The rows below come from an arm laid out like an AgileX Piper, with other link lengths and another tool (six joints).
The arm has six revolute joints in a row. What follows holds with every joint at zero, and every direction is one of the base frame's.
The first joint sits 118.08 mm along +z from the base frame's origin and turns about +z.
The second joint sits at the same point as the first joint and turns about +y.
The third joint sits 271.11 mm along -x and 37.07 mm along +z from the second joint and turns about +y.
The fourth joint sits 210.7 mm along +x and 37.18 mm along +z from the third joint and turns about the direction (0.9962, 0, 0.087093).
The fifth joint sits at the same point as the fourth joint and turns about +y.
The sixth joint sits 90.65 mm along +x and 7.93 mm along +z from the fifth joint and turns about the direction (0.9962, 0, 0.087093).
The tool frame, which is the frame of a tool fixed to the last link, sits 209.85 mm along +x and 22 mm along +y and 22.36 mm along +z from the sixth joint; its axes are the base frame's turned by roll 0.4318, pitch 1.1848 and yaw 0.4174 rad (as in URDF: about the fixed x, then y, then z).
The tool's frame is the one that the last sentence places.
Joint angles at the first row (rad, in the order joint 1, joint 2, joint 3, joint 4, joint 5, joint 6):
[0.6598, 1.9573, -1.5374, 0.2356, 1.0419, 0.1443]
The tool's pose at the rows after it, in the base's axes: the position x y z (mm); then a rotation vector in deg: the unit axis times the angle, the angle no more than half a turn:
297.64, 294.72, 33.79, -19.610, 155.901, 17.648
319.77, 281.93, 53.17, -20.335, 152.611, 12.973
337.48, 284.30, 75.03, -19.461, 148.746, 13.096
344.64, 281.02, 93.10, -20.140, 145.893, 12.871
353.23, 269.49, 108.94, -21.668, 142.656, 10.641
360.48, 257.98, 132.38, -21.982, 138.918, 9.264
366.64, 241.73, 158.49, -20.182, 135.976, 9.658
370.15, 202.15, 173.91, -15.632, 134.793, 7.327
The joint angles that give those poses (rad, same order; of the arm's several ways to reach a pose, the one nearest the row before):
[0.6598, 1.9573, -1.6394, 0.1096, 1.1446, 0.1926]
[0.6598, 1.9573, -1.7363, 0.0219, 1.2142, 0.2169]
[0.6598, 1.9451, -1.7970, -0.0098, 1.2250, 0.2293]
[0.6598, 1.9149, -1.8160, -0.0348, 1.2335, 0.2207]
[0.6598, 1.8791, -1.8180, -0.0859, 1.2375, 0.2065]
[0.6578, 1.8261, -1.8179, -0.1305, 1.2411, 0.1994]
[0.6224, 1.7611, -1.8118, -0.1349, 1.2433, 0.1788]
[0.5517, 1.6748, -1.7498, -0.1509, 1.2433, 0.1731]

